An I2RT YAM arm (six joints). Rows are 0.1 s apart.
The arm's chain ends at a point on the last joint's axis. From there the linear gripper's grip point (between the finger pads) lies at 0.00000 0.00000 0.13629 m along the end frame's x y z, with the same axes.
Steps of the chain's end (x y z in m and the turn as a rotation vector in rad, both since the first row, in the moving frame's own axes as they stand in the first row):
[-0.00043 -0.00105 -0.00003 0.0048 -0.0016 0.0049]
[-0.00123 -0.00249 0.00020 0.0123 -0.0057 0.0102]
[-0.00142 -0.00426 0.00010 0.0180 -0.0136 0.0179]
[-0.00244 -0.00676 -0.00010 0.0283 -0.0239 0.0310]
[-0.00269 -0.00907 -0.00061 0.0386 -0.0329 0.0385]
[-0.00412 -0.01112 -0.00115 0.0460 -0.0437 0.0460]
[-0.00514 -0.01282 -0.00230 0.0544 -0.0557 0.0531]
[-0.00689 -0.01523 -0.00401 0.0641 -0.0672 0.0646]
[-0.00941 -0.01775 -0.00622 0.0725 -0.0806 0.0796]
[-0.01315 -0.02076 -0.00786 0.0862 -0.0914 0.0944]
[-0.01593 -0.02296 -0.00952 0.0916 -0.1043 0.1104]
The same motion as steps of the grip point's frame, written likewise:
[-0.00065 -0.00170 -0.00003 0.0048 -0.0016 0.0049]
[-0.00200 -0.00417 0.00019 0.0123 -0.0057 0.0102]
[-0.00325 -0.00673 0.00007 0.0180 -0.0136 0.0179]
[-0.00564 -0.01067 -0.00019 0.0283 -0.0239 0.0310]
[-0.00707 -0.01441 -0.00079 0.0386 -0.0329 0.0385]
[-0.00993 -0.01752 -0.00142 0.0460 -0.0437 0.0460]
[-0.01252 -0.02042 -0.00271 0.0544 -0.0557 0.0531]
[-0.01575 -0.02424 -0.00460 0.0641 -0.0672 0.0646]
[-0.01997 -0.02804 -0.00702 0.0725 -0.0806 0.0796]
[-0.02500 -0.03305 -0.00893 0.0862 -0.0914 0.0944]
[-0.02938 -0.03616 -0.01083 0.0916 -0.1043 0.1104]

